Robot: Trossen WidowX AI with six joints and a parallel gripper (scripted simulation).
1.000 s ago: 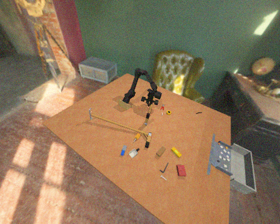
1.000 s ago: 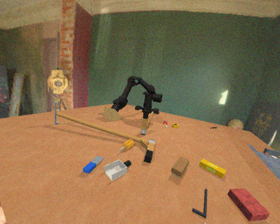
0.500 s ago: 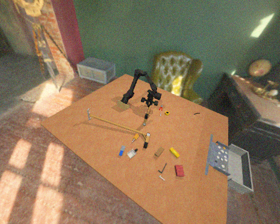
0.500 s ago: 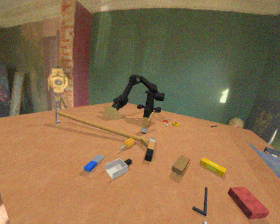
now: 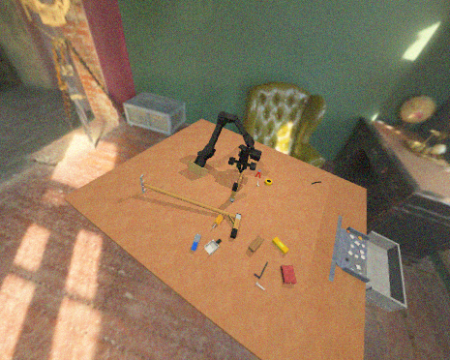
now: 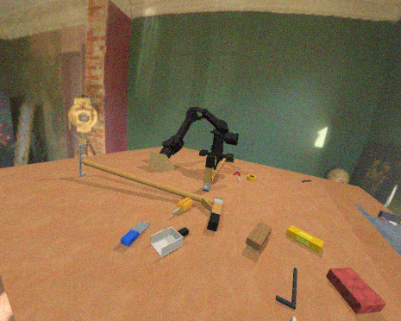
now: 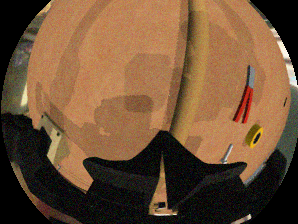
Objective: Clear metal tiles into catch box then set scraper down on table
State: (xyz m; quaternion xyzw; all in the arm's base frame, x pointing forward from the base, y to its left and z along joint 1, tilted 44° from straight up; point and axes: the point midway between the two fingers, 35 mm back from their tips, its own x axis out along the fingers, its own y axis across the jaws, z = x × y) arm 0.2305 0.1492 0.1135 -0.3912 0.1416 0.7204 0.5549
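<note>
Now: the long scraper 5 cm above my gripper tip, 3 cm to the left of it and 1 cm ahead of it. The rest, counted from my gripper tip: wooden block 39 cm to the right, 37 cm ahead; yellow level 47 cm ahead, 31 cm to the right; yellow tape roll 20 cm ahead, 8 cm to the left, 1 cm below.
</note>
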